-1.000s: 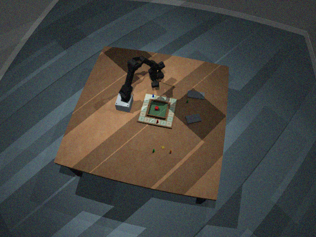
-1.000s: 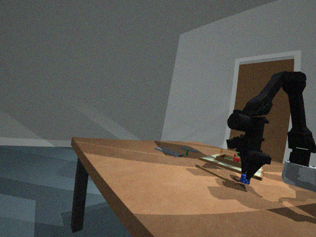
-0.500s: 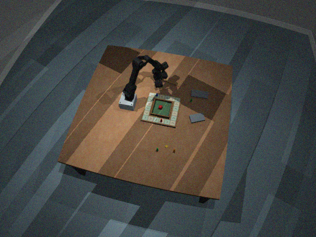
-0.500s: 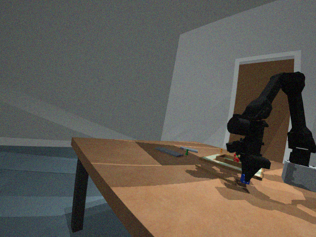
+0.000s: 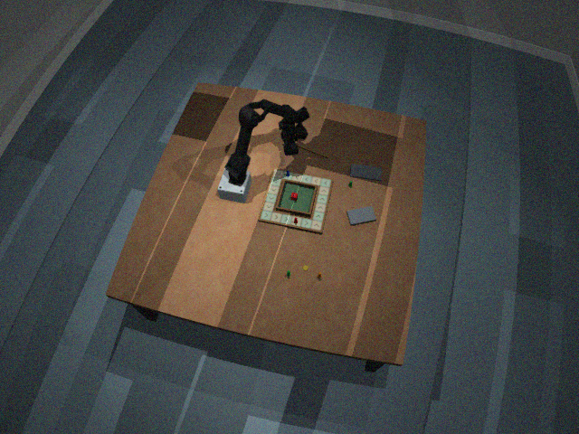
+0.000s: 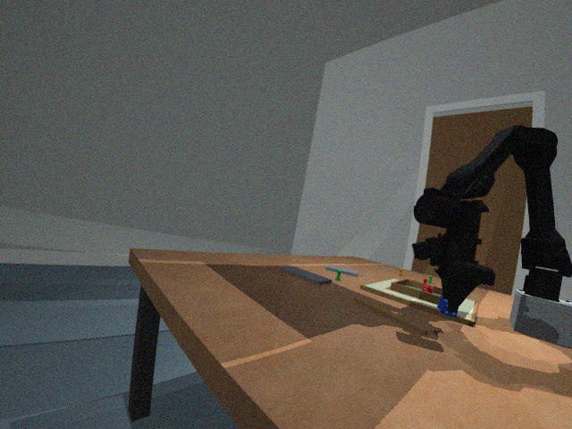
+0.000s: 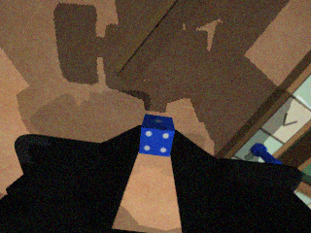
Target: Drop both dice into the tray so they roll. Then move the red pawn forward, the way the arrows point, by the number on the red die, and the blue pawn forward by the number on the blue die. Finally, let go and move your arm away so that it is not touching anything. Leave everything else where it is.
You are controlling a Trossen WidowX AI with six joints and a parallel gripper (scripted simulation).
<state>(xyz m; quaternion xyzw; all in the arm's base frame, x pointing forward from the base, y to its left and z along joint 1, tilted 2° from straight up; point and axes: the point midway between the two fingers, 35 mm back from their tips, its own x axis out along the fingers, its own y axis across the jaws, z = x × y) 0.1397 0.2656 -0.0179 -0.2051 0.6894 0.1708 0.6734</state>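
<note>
My gripper tip is now 160 mm short of the red pawn, 340 mm to the left of it and 20 mm above it. Also, from my gripper tip: blue pawn: 50 mm ahead, 120 mm to the right, 20 mm below; then green tray: 130 mm ahead, 230 mm to the right, 40 mm below; then orange pawn: 340 mm ahead, 540 mm to the right, 30 mm below.
</note>
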